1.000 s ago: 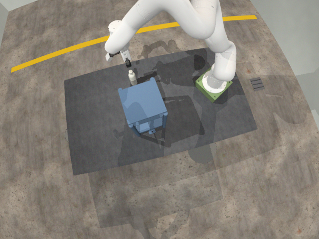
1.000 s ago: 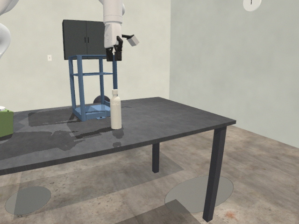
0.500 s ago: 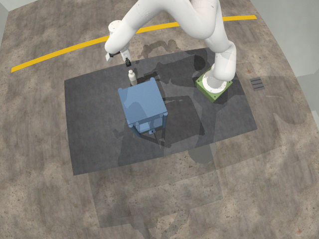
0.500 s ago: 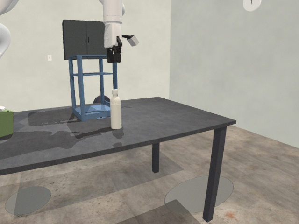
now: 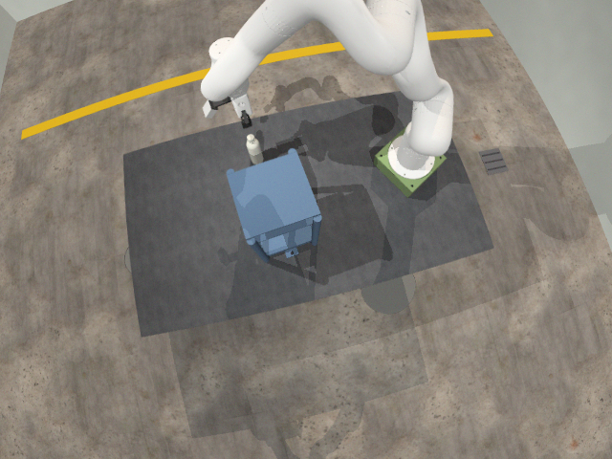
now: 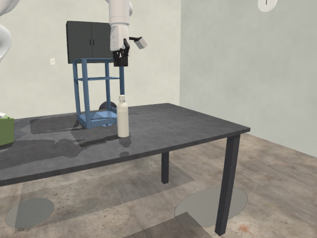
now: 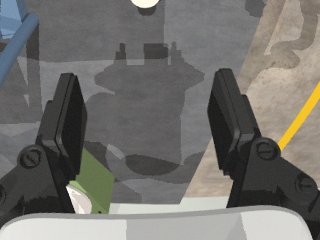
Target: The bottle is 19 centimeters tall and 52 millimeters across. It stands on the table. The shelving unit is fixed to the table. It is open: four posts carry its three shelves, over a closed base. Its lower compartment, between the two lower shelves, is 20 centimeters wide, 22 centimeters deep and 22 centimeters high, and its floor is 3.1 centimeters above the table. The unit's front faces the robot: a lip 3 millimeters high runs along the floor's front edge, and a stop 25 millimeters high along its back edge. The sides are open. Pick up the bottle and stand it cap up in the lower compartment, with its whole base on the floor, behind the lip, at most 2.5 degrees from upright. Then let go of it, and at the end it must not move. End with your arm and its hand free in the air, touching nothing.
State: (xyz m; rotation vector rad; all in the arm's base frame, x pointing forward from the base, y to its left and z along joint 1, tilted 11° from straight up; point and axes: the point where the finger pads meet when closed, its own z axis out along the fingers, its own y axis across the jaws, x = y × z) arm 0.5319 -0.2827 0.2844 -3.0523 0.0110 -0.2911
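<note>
Right now the white bottle is 21 cm below my hand. Round my hand: shelving unit (32 cm to the left, 15 cm below).
</note>
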